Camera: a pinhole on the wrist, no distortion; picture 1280 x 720 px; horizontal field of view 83.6 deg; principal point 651.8 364.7 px. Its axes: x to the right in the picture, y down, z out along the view. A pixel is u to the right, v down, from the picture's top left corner.
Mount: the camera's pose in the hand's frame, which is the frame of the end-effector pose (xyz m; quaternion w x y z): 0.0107 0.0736 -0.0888 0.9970 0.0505 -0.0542 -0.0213
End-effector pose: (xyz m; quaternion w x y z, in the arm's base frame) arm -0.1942 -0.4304 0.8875 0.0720 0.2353 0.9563 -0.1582
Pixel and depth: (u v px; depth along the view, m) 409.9 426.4 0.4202
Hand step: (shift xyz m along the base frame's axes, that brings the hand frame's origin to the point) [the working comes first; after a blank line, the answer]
In the camera's frame: -0.1420 0.0362 0.4202

0.2095 -0.1180 -0.2794
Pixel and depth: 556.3 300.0 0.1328
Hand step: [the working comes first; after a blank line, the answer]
In the camera's frame: -0.0177 -0.0120 0.1328

0.0452 0.0188 -0.0457
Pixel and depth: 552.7 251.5 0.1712
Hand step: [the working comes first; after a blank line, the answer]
In the camera's frame: -0.0237 -0.0271 0.1712

0.0482 -0.0133 -0.0721
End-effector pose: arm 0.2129 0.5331 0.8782 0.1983 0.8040 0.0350 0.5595
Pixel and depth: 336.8 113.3 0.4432
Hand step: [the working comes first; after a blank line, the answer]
In the camera's frame: -0.1950 -0.1557 0.4432

0.2166 -0.0476 -0.3442
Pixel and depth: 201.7 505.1 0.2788
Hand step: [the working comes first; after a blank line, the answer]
In the camera's frame: -0.1753 0.0547 0.2788

0.0695 -0.2022 -0.1826
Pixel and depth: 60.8 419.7 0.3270
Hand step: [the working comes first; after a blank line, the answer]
In the camera's frame: -0.2700 0.0251 0.3270

0.0687 -0.2126 -0.2923
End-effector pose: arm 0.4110 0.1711 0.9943 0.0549 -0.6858 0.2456 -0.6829
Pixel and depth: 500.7 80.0 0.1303
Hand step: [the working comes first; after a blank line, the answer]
In the camera's frame: -0.0275 -0.0518 0.1303

0.0296 -0.0040 -0.0362
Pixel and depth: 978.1 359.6 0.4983
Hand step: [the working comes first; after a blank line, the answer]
In the camera's frame: 0.2272 -0.0036 0.4983

0.3998 -0.1948 0.1345
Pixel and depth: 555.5 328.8 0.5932
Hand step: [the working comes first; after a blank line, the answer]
In the camera's frame: -0.0798 -0.0298 0.5932

0.4786 -0.0617 -0.1483
